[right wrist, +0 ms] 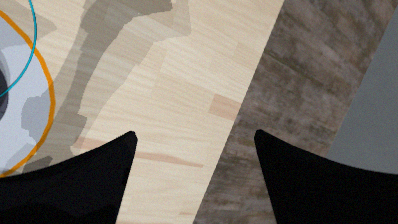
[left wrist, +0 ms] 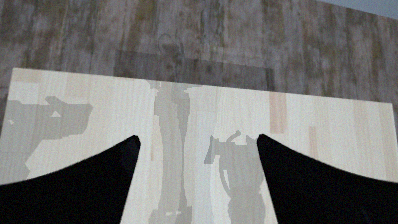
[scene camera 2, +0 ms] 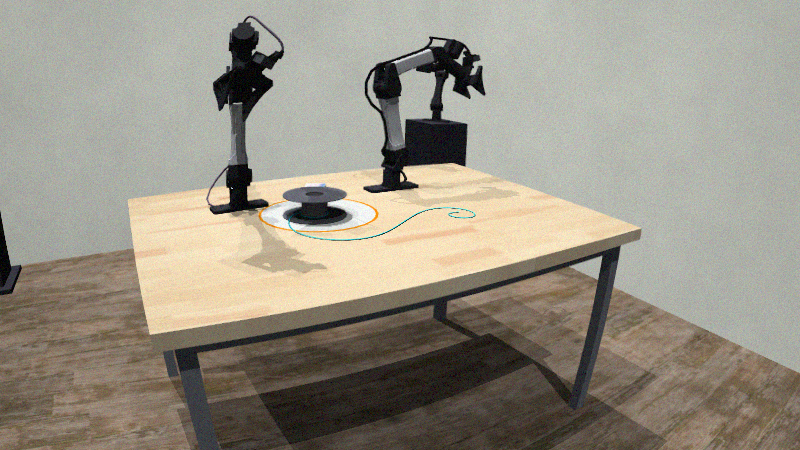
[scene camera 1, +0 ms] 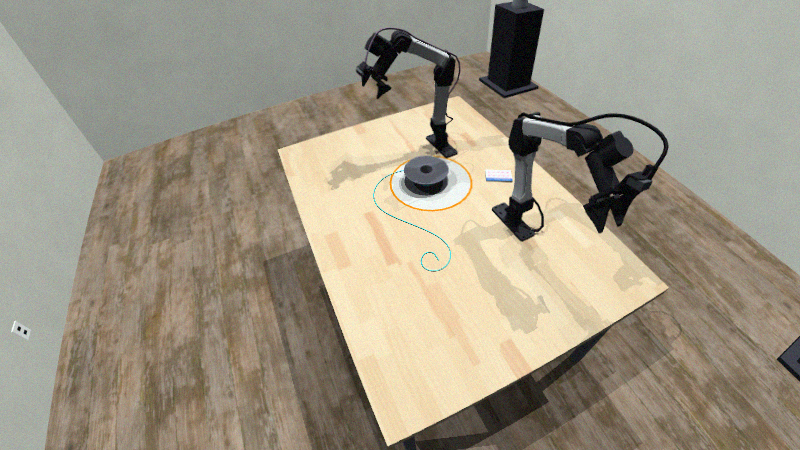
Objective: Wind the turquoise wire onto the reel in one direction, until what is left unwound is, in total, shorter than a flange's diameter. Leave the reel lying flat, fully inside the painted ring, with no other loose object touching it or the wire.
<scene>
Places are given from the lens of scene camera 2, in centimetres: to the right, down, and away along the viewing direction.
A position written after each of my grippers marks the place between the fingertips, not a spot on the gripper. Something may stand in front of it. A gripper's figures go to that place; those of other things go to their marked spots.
my left gripper (scene camera 2: 477, 96): 31, -51, 203
my right gripper (scene camera 2: 232, 115): -43, -28, 125
dark reel (scene camera 2: 318, 196): -24, -8, 155
</scene>
